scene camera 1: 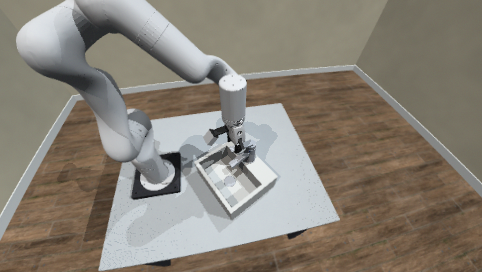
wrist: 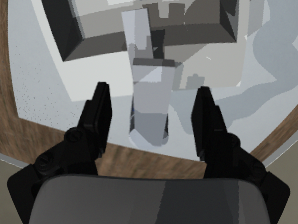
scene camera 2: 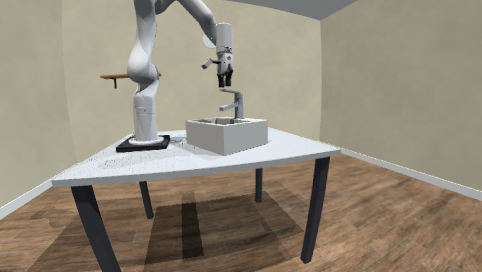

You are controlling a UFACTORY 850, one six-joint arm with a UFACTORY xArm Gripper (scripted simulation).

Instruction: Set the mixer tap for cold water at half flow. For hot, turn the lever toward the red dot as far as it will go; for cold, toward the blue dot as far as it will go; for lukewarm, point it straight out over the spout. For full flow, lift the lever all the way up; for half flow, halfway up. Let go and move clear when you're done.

same spot on white sink basin: [scene camera 2: 226, 135] = [scene camera 1: 233, 214]
